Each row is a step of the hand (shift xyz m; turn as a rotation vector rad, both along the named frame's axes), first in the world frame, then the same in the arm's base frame.
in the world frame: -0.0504 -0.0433 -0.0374 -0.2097 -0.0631 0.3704
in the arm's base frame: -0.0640 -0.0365 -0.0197 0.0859 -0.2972 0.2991
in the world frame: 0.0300 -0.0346 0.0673 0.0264 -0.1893 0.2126
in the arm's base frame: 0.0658 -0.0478 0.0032 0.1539 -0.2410 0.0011
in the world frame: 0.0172 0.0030 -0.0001 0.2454 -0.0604 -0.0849
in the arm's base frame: 0.0129 0.0088 -0.0078 0.1255 0.0796 -0.2213
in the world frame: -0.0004 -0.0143 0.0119 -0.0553 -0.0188 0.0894
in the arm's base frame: 0.0071 -0.0172 -0.0011 0.0171 -0.0763 0.0727
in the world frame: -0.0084 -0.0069 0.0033 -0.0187 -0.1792 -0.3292
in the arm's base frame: -0.0043 -0.0102 0.0026 -0.2381 -0.0017 -0.2900
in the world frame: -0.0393 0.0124 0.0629 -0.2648 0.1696 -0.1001
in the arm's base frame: 0.0126 -0.0331 0.0663 -0.2586 0.0863 0.1859
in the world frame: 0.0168 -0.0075 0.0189 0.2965 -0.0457 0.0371
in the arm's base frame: 0.0248 -0.0086 -0.0024 0.2450 0.0545 -0.1685
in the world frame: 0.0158 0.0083 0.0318 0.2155 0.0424 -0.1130
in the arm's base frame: 0.0332 -0.0020 0.0150 0.0881 0.1649 -0.1614
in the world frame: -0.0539 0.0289 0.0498 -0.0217 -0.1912 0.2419
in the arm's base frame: -0.0064 -0.0191 0.0763 0.1372 -0.2735 0.0440
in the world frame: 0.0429 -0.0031 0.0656 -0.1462 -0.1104 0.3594
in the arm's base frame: 0.0754 -0.0168 0.0135 0.1245 -0.3072 0.2299
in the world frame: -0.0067 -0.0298 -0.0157 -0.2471 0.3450 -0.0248
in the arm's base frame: -0.0164 -0.0194 -0.0230 -0.1894 0.2006 0.3234
